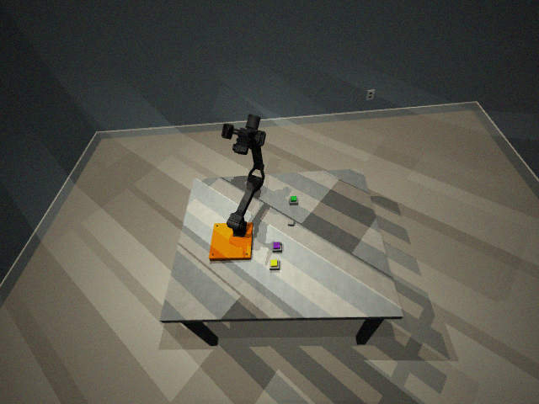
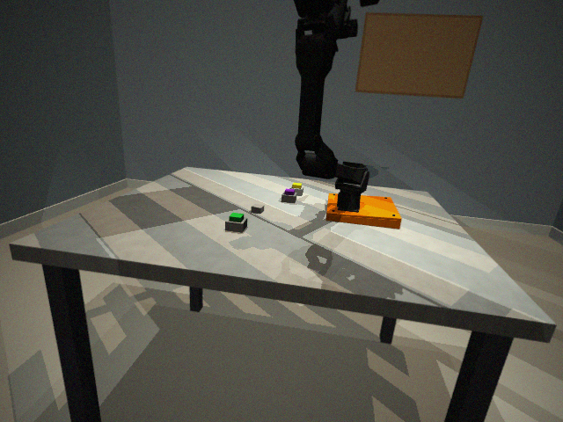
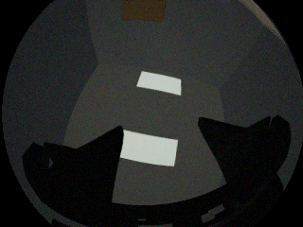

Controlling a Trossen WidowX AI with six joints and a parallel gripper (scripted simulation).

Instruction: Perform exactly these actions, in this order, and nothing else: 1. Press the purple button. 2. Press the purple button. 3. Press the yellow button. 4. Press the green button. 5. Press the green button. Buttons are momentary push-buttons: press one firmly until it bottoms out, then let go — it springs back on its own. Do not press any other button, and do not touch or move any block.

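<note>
My gripper tip is now 13 cm short of the purple button, 17 cm to the left of it and 59 cm above it. The rest, counted from my gripper tip: yellow button 13 cm ahead, 28 cm to the right, 59 cm below; small grey block 19 cm ahead, 1 cm to the right, 62 cm below; green button 19 cm ahead, 14 cm to the left, 59 cm below.
</note>
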